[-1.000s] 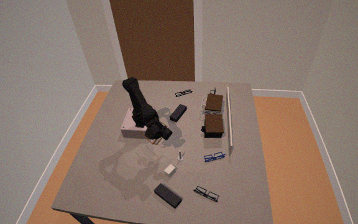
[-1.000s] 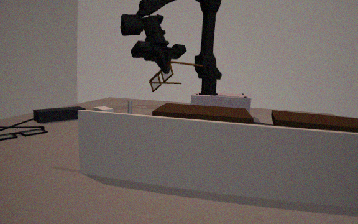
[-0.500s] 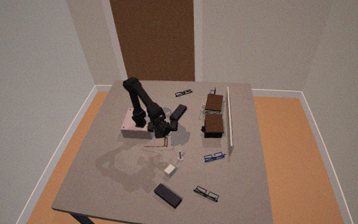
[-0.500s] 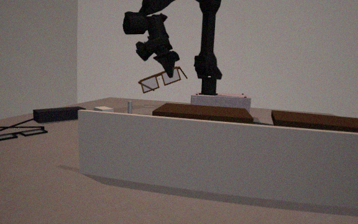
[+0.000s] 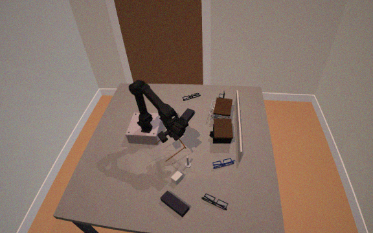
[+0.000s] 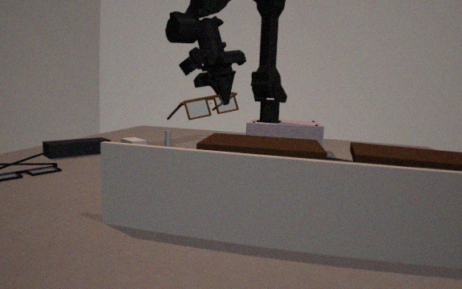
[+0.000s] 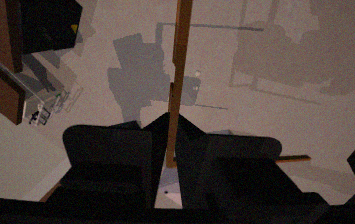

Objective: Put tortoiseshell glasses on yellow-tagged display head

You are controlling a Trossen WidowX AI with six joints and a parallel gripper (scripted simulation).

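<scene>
My gripper tip is now 20 mm past the glasses, 80 mm to the left of it and 10 mm above it. Round my gripper tip: brown display head: 250 mm ahead, 150 mm to the left, 90 mm below; white cube: 50 mm ahead, 220 mm to the right, 120 mm below; white peg: 90 mm ahead, 110 mm to the right, 120 mm below.
</scene>
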